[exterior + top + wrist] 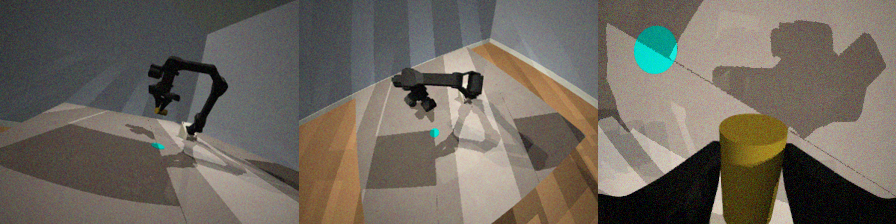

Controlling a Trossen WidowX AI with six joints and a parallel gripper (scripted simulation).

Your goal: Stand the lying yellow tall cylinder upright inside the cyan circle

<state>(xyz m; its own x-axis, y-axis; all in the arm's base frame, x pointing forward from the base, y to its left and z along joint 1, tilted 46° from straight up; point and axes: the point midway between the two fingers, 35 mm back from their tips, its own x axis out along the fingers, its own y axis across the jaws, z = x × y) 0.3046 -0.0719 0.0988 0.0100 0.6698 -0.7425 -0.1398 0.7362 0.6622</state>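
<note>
My gripper tip is 140 mm above the cyan circle, 110 mm to the right of it and 30 mm short of it. From my gripper tip the other things lie so: yellow tall cylinder: 20 mm behind.
</note>
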